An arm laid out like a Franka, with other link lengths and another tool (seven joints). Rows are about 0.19 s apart.
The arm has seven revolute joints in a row. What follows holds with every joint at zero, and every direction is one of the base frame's.
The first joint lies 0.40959 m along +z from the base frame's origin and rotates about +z.
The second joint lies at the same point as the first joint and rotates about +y.
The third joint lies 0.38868 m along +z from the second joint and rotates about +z.
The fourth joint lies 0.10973 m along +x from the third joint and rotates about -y.
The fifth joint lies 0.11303 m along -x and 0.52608 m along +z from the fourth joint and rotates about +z.
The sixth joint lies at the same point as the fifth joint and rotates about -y.
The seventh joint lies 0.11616 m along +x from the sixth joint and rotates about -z.
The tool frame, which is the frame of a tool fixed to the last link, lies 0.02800 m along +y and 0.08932 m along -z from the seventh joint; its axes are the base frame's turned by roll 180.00, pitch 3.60 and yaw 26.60 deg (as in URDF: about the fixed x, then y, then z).
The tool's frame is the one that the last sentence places.
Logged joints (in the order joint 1, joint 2, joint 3, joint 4, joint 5, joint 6, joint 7), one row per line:
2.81 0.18 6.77 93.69 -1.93 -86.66 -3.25
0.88 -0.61 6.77 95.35 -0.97 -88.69 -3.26
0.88 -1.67 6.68 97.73 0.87 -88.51 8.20
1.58 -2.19 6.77 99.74 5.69 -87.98 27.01
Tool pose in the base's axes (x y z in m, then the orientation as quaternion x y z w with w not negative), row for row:
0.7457 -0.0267 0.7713 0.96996 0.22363 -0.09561 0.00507
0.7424 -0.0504 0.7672 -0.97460 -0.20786 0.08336 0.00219
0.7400 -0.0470 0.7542 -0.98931 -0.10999 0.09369 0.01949
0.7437 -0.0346 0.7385 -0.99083 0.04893 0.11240 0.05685
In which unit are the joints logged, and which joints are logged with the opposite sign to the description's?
The joints are logged in degrees. Opposite sign: joint 3, joint 4, joint 6.
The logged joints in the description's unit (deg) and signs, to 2 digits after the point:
2.81 0.18 -6.77 -93.69 -1.93 86.66 -3.25
0.88 -0.61 -6.77 -95.35 -0.97 88.69 -3.26
0.88 -1.67 -6.68 -97.73 0.87 88.51 8.20
1.58 -2.19 -6.77 -99.74 5.69 87.98 27.01

